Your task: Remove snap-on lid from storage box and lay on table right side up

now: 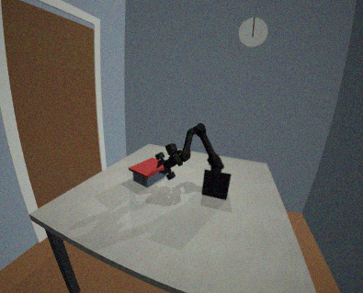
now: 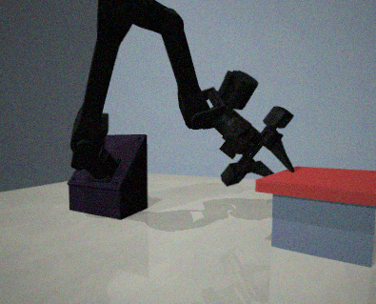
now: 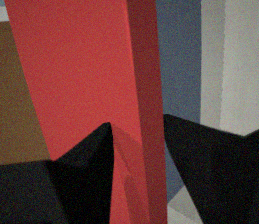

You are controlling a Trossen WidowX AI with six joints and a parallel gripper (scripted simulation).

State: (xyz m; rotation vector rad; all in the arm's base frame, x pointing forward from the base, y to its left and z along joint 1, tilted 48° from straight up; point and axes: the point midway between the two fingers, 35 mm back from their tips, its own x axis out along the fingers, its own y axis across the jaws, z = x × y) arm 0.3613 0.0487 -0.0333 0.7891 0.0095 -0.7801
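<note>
The red lid is 7 cm ahead of my gripper tip and 2 cm to the right of it. Round my gripper tip: storage box: 7 cm ahead, 4 cm below, 2 cm to the right.
</note>
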